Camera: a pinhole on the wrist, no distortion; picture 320 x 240 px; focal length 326.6 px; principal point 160.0 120.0 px. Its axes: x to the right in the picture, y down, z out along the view. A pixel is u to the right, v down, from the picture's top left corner.
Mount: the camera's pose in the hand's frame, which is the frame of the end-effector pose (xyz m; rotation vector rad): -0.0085 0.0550 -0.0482 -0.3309 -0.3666 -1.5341
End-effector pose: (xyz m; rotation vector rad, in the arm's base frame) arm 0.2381 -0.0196 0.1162 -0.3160 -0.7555 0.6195
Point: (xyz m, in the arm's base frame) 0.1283 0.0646 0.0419
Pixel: 21.1 9.3
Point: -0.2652 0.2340 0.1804
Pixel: 110.5 80.3
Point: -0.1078 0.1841 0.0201
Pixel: 9.4 23.2
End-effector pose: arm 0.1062 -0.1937 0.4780 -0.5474 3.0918 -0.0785
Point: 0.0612 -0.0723 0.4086
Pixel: 105.5 148.9
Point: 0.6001 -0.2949 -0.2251
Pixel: outside the picture
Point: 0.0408 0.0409 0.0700
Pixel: 162.4 118.6
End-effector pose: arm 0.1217 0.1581 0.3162 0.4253 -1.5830 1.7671
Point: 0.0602 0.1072 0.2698
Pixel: 241.5 145.5
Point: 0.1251 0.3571 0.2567
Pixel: behind the camera
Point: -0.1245 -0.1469 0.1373
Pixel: 111.0 106.5
